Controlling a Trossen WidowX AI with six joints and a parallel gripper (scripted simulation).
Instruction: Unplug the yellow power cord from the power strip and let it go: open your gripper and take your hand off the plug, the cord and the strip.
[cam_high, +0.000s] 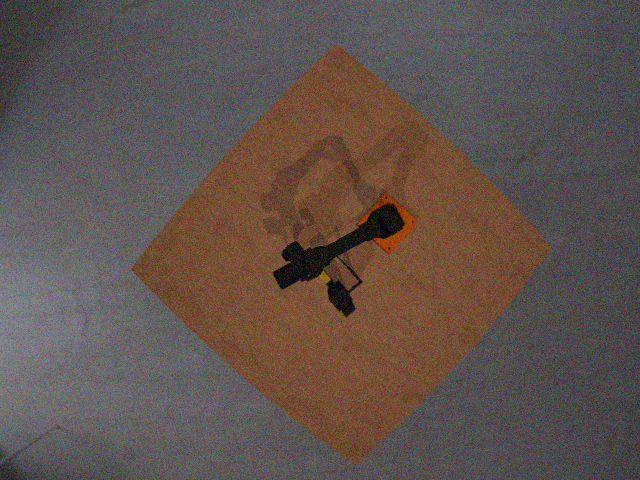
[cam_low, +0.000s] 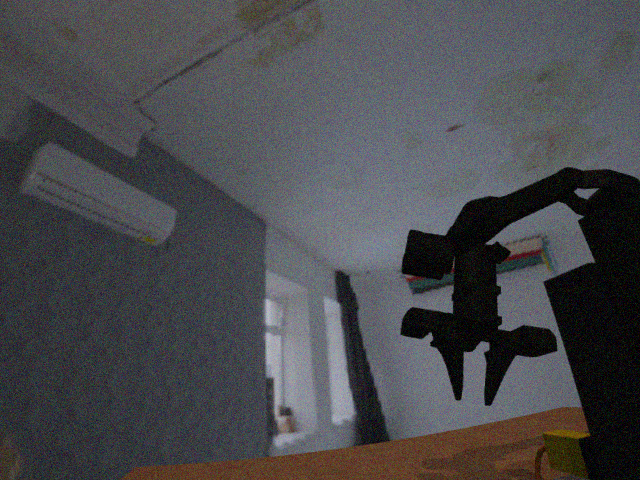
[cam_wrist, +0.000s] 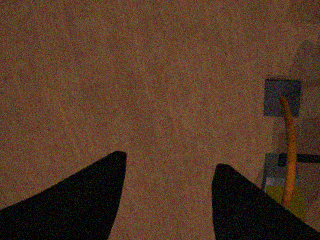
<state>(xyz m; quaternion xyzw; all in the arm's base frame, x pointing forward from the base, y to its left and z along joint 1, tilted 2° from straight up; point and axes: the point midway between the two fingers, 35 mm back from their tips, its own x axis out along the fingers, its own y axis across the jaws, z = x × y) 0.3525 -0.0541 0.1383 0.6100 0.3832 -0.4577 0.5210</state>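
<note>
Right now my gripper tip is 9 cm to the right of the yellow plug, 6 cm past it and 4 cm above it.
</note>
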